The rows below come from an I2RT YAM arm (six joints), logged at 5 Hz.
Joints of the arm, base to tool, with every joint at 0 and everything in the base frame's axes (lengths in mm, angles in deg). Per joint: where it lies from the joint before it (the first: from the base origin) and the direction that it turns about. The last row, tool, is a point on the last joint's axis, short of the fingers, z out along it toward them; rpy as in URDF.
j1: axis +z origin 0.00 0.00 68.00
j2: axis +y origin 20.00 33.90 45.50
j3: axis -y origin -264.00 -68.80 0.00
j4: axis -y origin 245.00 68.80 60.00
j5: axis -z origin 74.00 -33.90 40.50
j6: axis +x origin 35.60 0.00 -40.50
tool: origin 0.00 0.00 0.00 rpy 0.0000 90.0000 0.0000
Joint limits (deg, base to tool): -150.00..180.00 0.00..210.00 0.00..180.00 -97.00..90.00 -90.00..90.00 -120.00..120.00
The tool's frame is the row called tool.
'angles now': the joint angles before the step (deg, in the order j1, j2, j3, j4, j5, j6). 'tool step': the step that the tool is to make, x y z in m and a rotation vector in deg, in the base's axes. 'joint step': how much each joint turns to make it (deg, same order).
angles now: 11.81, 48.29, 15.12, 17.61, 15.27, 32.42
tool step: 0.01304, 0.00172, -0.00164, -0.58, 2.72, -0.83
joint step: -0.17, 5.46, 2.45, 0.18, 0.63, 0.18
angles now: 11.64, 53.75, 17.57, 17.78, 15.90, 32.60
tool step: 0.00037, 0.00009, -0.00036, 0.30, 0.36, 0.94
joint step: -0.20, 0.12, 0.09, -0.26, -1.20, -0.02
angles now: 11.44, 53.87, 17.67, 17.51, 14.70, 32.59
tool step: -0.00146, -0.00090, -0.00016, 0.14, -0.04, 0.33
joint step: -0.28, -0.62, -0.27, -0.26, -0.62, -0.07
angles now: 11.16, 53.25, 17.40, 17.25, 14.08, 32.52
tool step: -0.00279, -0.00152, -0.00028, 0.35, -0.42, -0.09
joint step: -0.33, -1.12, -0.61, -0.08, -0.31, 0.18
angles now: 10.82, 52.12, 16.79, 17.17, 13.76, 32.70
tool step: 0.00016, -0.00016, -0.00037, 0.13, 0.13, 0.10
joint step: -0.10, 0.09, 0.00, -0.03, -0.23, 0.09
